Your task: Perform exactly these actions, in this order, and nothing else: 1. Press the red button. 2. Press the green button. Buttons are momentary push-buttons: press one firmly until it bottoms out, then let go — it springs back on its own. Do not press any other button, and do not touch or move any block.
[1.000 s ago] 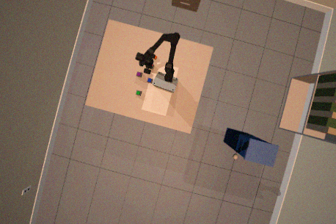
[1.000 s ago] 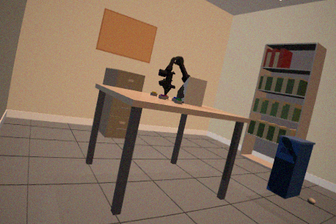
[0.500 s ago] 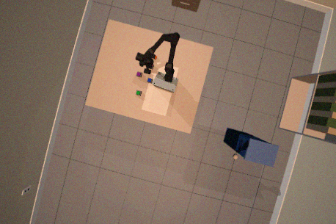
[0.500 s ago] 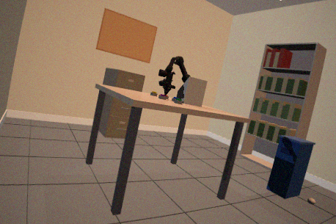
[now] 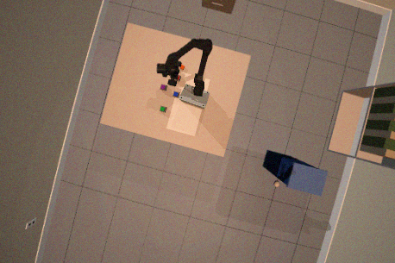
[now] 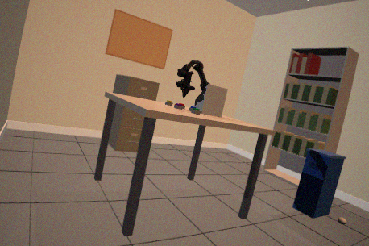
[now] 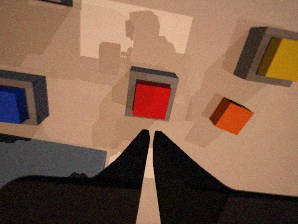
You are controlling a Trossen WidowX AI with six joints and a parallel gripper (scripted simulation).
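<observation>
The green button is 28 cm to the left of my gripper tip, 8 cm ahead of it and 6 cm below it. Also, from my gripper tip: red button (6 cm below); then small orange block (10 cm to the right, 8 cm below, 2 cm behind); then yellow button (12 cm to the right, 6 cm below, 5 cm ahead).
</observation>
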